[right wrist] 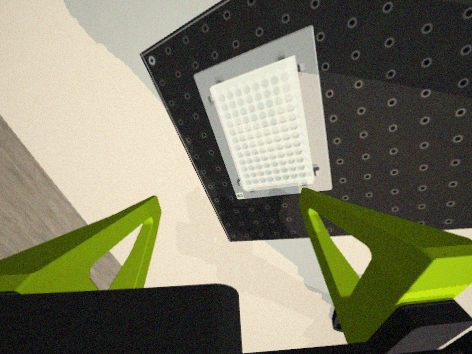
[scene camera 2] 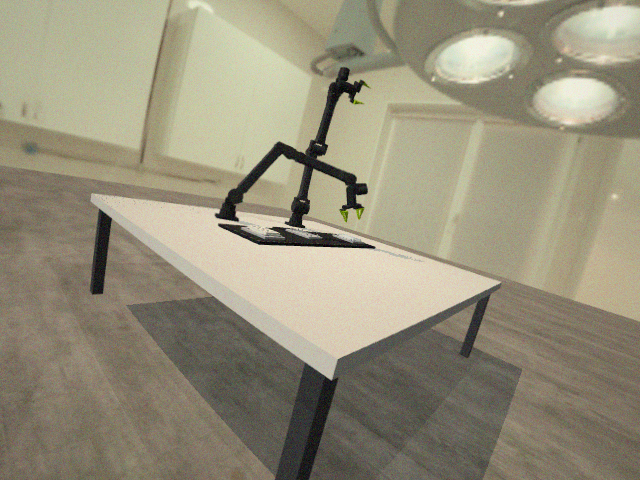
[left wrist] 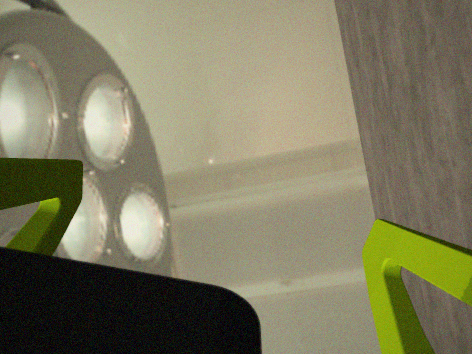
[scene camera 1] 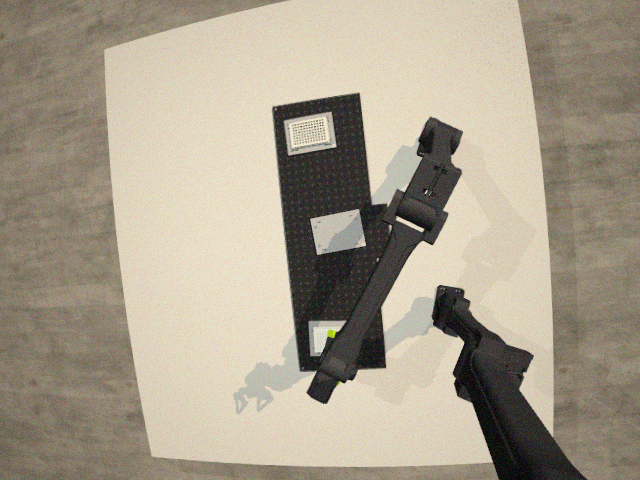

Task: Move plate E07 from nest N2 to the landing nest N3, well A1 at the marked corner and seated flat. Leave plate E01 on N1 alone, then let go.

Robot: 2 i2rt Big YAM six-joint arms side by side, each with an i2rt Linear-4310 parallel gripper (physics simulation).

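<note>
A white well plate sits in a grey nest at the bottom of scene camera 1. Another white plate sits in the top nest. The middle nest holds no plate. I cannot read which plate is E07. My right gripper is open and empty, high above the board's lower end; its arm hides part of the plate there. My left gripper is open and empty, raised far above the table.
The nests stand on a black perforated board on the pale table. My right forearm crosses the board's right side in scene camera 1. My left arm rises at the lower right there. A large lamp hangs overhead.
</note>
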